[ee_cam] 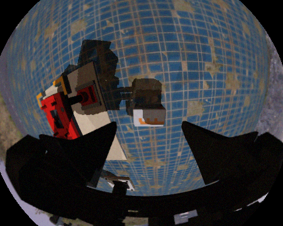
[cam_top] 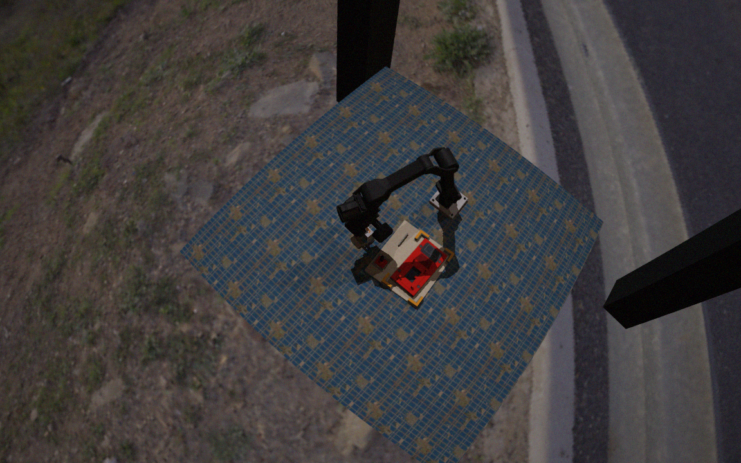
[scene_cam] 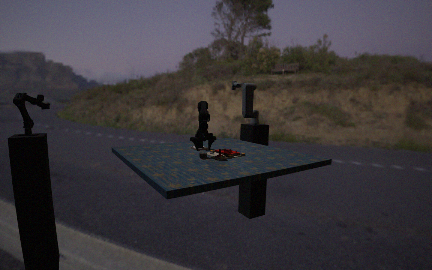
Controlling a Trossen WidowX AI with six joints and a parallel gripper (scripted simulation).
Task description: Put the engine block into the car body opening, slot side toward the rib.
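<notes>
Right now the engine block is 4 cm below my gripper tip. Also, from my gripper tip: beige base plate: 21 cm to the left, 4 cm below, 2 cm behind.
</notes>
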